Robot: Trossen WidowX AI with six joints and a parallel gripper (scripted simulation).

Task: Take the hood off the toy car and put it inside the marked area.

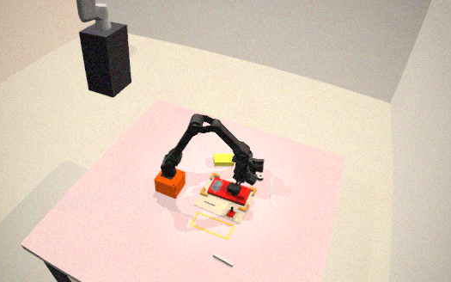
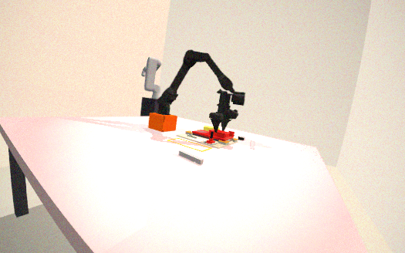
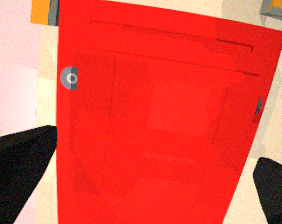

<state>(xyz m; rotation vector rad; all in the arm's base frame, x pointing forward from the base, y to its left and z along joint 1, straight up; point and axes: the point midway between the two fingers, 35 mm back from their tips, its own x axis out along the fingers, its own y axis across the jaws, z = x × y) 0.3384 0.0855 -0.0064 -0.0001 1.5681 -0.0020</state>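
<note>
The red hood is 1 cm below my gripper tip. The rest, counted from my gripper tip: pale strip: 16 cm ahead, 11 cm to the left, 5 cm below; wheel: 17 cm to the left, 7 cm ahead, 4 cm below; cream base board: 4 cm below, 4 cm behind, 3 cm to the right.
</note>
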